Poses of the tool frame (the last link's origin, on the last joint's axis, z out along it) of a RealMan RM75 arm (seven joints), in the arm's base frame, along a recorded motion.
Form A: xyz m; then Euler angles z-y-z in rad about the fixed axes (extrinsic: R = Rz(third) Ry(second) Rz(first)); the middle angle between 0 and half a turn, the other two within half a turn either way.
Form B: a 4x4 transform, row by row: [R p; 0 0 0 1], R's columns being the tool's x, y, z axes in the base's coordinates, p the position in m. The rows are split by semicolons. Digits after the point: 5 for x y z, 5 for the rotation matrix.
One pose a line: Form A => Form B
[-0.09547 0.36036 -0.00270 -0.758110 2.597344 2.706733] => 0.85306 0.22756 -0.46959 -0.09547; 0.36185 -0.90636 0.21813 0.36036; -0.37598 -0.35600 -0.85552 -0.00270; 0 0 0 1
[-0.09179 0.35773 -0.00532 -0.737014 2.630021 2.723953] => 0.86278 0.23533 -0.44747 -0.09179; 0.35242 -0.91453 0.19856 0.35773; -0.36250 -0.32902 -0.87198 -0.00532; 0 0 0 1
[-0.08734 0.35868 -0.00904 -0.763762 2.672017 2.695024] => 0.87961 0.24438 -0.40813 -0.08734; 0.34566 -0.91778 0.19543 0.35868; -0.32682 -0.31297 -0.89176 -0.00904; 0 0 0 1
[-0.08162 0.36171 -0.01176 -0.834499 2.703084 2.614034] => 0.89836 0.24157 -0.36686 -0.08162; 0.33413 -0.91797 0.21375 0.36171; -0.28513 -0.31460 -0.90539 -0.01176; 0 0 0 1
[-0.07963 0.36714 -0.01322 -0.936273 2.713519 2.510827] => 0.91050 0.24209 -0.33524 -0.07963; 0.33232 -0.91084 0.24482 0.36714; -0.24608 -0.33432 -0.90977 -0.01322; 0 0 0 1
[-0.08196 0.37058 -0.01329 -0.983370 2.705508 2.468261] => 0.91177 0.24420 -0.33021 -0.08196; 0.33744 -0.90374 0.26340 0.37058; -0.23410 -0.35159 -0.90641 -0.01329; 0 0 0 1
